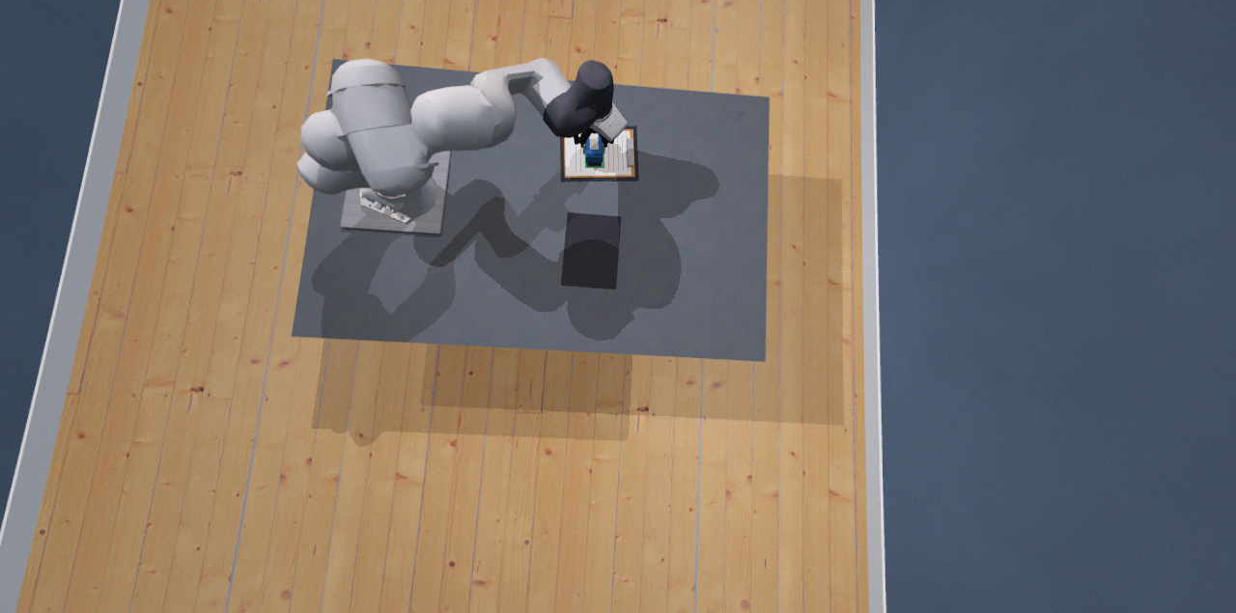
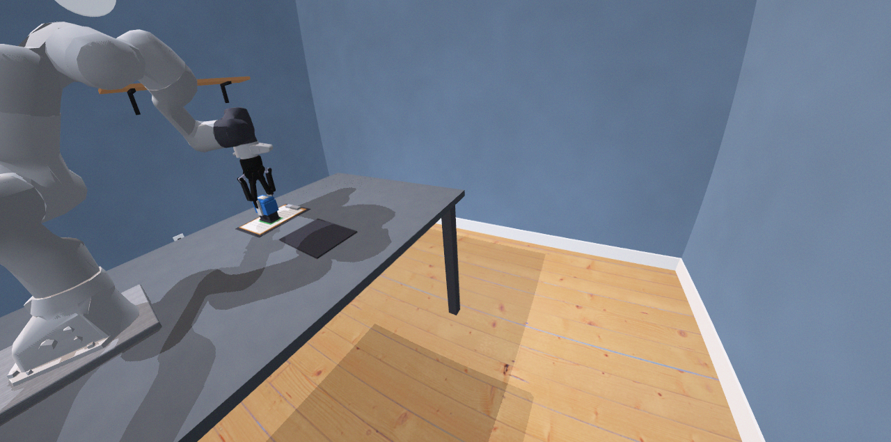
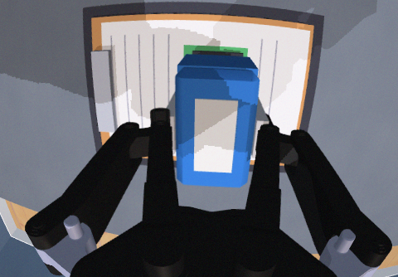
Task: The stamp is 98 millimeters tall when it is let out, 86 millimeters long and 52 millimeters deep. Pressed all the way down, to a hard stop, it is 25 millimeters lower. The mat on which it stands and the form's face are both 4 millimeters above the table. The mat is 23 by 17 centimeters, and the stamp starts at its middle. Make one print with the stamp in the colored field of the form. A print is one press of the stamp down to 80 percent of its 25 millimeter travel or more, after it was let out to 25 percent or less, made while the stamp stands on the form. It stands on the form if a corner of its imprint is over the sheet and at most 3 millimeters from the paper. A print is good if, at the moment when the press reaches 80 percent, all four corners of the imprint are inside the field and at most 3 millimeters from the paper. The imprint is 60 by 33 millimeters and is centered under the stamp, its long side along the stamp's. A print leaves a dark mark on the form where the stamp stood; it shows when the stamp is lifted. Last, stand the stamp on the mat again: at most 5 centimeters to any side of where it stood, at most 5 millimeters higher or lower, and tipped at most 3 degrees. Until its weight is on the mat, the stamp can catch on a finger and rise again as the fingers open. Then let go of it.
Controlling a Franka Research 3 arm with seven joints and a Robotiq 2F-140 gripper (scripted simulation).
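Now: the blue stamp 20 mm below my hand. The rest, counted from my hand: dark mat (60 mm ahead, 310 mm to the right, 70 mm below); form (30 mm ahead, 10 mm to the left, 70 mm below).
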